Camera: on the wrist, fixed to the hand. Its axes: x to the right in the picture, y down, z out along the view.
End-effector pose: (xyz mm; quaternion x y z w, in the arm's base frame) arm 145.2 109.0 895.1 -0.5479 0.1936 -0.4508 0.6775
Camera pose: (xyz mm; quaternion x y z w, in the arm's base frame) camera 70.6 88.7 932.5 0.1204 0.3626 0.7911 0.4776
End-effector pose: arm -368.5 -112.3 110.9 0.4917 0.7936 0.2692 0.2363
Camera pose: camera -440.6 -159.0 111.7 -0.8255 0.5477 -0.0900 0.1026
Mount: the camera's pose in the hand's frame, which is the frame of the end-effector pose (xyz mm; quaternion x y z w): -13.3 -63.9 -55.8 -0.0266 0.2260 -0.9733 0.0288
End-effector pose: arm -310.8 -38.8 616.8 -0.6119 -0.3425 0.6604 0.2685
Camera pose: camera -258.1 -2.5 674.1 0.1594 -0.5623 -0.3897 0.7117
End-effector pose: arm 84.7 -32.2 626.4 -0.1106 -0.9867 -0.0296 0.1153
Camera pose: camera 95.3 -101.9 675.4 0.9608 -0.1092 -0.1643 0.1946
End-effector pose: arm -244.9 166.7 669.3 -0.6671 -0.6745 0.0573 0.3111
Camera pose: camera -273.6 128.8 740.8 0.6161 -0.5999 -0.4699 0.1994
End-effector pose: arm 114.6 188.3 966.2 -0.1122 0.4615 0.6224 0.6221
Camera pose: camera 149.1 126.7 917.3 -0.6097 0.0281 -0.6007 0.5164
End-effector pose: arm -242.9 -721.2 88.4 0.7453 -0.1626 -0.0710 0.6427
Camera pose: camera -228.1 -656.9 33.5 0.1787 0.8679 -0.4635 0.0060
